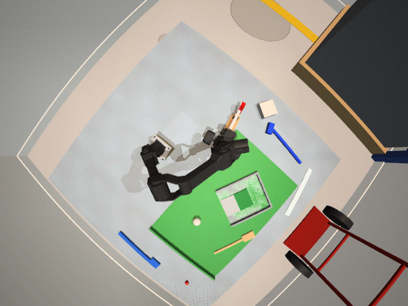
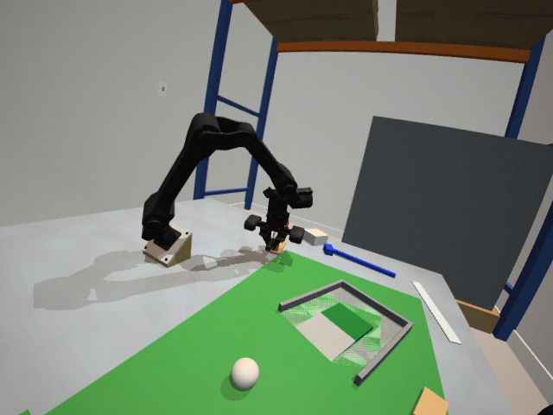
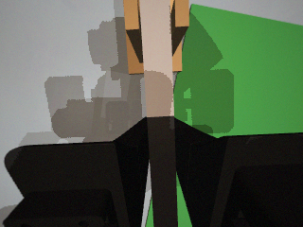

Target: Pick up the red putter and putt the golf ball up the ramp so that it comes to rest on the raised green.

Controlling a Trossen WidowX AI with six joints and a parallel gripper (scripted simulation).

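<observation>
Right now the red putter is 20 mm behind my gripper tip, 80 mm to the left of it and 30 mm above it. Round my gripper tip: wooden stand: 20 mm behind, 100 mm to the left; blue putter: 260 mm ahead, 230 mm to the left, 20 mm below; white block: 70 mm ahead, 300 mm to the left, 10 mm below.
</observation>
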